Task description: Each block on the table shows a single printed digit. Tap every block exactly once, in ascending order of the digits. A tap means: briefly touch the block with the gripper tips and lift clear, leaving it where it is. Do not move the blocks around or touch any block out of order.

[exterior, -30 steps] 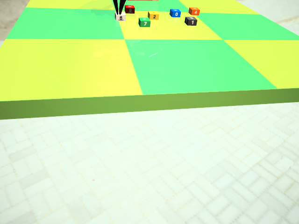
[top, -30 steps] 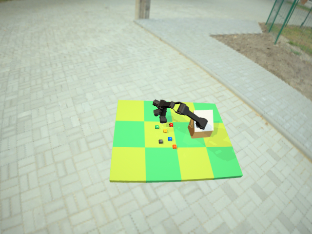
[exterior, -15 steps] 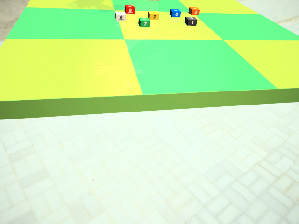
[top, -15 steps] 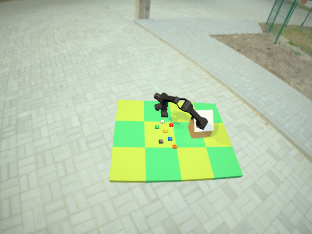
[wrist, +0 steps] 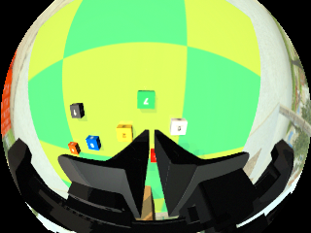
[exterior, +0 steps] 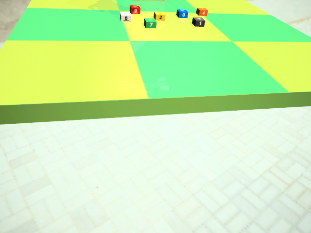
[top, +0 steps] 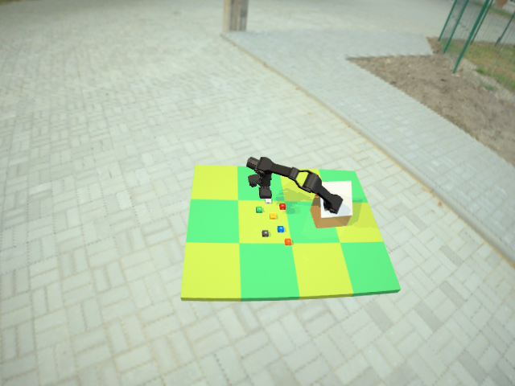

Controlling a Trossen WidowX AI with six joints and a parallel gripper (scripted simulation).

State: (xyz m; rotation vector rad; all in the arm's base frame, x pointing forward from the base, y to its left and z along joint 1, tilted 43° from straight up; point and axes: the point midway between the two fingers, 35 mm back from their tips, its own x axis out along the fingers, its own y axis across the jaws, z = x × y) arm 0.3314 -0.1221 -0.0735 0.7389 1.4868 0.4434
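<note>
Right now the green block is 110 mm below my gripper tip, 10 mm to the left of it and 10 mm ahead of it. Round my gripper tip: red block (130 mm behind, 110 mm below); then yellow block (110 mm below, 60 mm to the left, 60 mm behind); then white block (110 mm below, 60 mm behind, 50 mm to the right).
</note>
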